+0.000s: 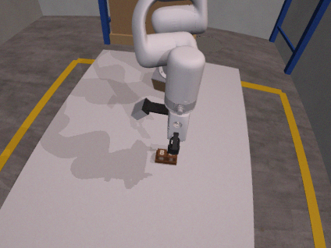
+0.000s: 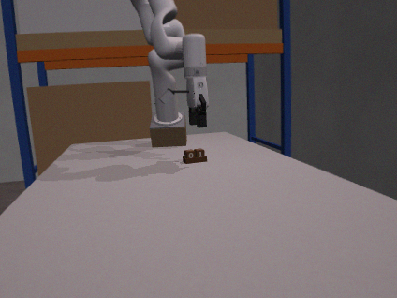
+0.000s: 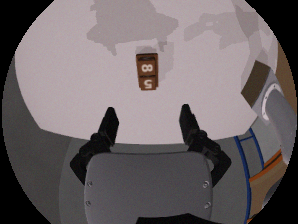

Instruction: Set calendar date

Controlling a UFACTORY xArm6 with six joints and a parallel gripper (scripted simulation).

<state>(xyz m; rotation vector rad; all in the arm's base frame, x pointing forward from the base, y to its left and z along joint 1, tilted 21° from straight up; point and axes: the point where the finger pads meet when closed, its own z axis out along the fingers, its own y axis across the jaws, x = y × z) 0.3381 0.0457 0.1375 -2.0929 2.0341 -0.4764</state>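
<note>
Right now my hand is 100 mm above the brown digit cube. Also, from my hand: brown calendar tray 120 mm below, 20 mm to the right.
</note>
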